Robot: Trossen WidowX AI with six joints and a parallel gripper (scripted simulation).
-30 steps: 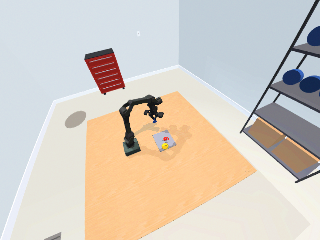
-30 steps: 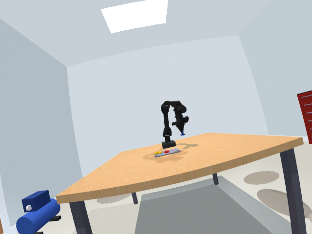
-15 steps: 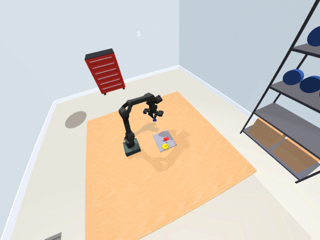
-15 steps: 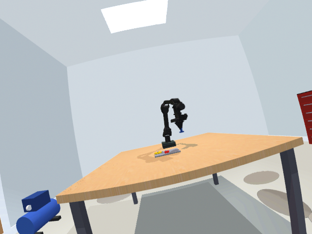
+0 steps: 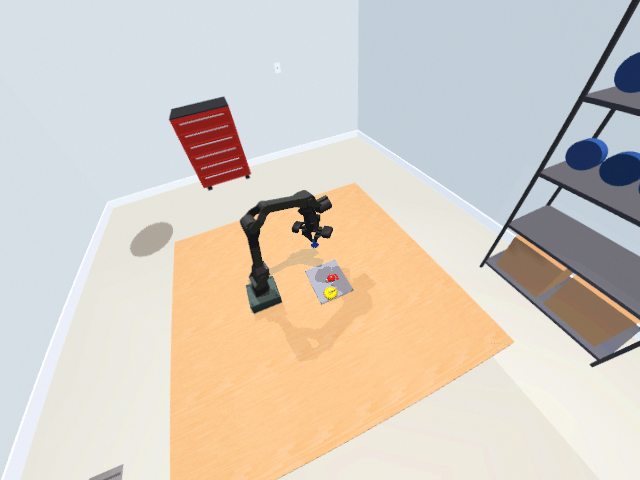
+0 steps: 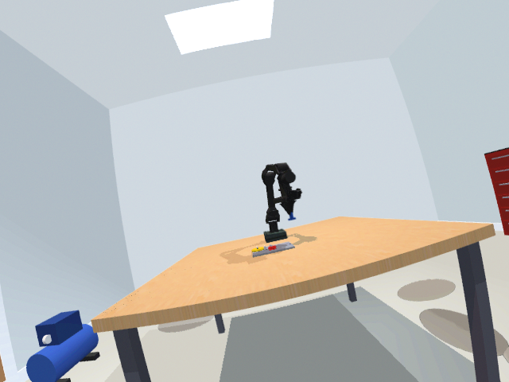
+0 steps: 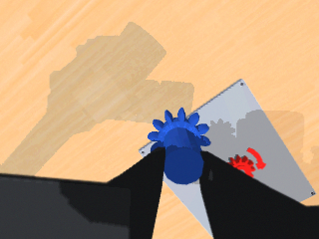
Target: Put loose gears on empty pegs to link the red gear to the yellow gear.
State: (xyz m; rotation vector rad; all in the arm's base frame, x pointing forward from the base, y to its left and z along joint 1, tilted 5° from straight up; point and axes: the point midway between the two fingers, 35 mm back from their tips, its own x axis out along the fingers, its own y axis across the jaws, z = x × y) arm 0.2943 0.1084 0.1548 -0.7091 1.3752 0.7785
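My gripper tip is now 40 mm short of the red gear, 130 mm to the left of it and 140 mm above it. Also, from my gripper tip: yellow gear: 10 mm ahead, 210 mm to the right, 140 mm below; blue gear: 10 mm below; red arrow: 60 mm ahead, 130 mm to the right, 150 mm below.
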